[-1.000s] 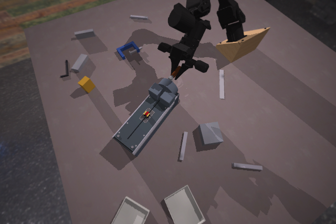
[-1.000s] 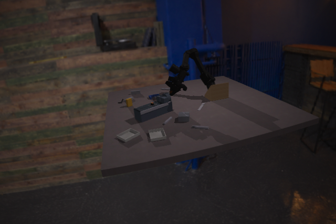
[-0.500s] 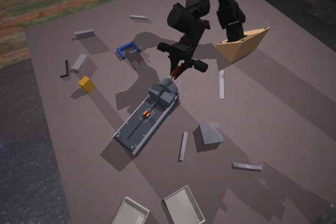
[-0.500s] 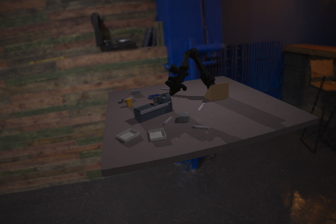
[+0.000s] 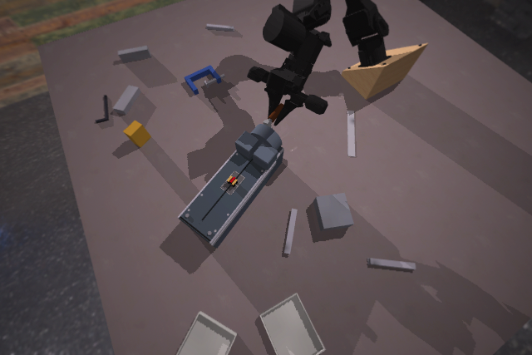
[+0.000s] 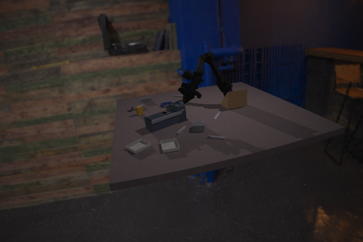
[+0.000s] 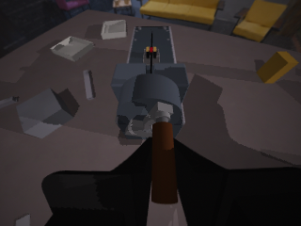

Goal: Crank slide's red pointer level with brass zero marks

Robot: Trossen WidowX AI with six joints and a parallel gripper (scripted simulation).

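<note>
Now: the red pointer 150 mm ahead of my gripper tip, 70 mm to the left of it and 10 mm below it. The rest, counted from my gripper tip: grey block 240 mm to the left, 80 mm below, 20 mm behind; blue clamp 290 mm to the right, 80 mm below, 50 mm ahead; brown crank handle 20 mm behind, 20 mm above, 10 mm to the right.
</note>
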